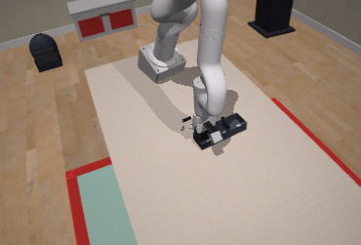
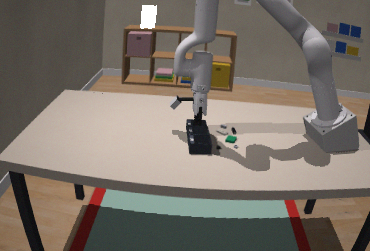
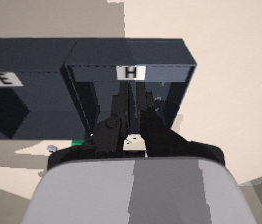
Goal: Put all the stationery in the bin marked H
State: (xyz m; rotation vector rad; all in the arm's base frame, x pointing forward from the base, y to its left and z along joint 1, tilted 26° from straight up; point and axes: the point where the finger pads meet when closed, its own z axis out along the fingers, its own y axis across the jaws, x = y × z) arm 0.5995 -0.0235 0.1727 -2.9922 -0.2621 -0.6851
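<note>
Right now the tray is 1 cm behind my hand, 9 cm to the left of it and 1 cm below it. From my hand the other things lie so: white domino-like piece (11 cm behind, 1 cm to the right, 3 cm below); then green flat piece (15 cm behind, 6 cm to the left, 3 cm below); then grey-white piece (12 cm behind, 7 cm to the right, 3 cm below).
</note>
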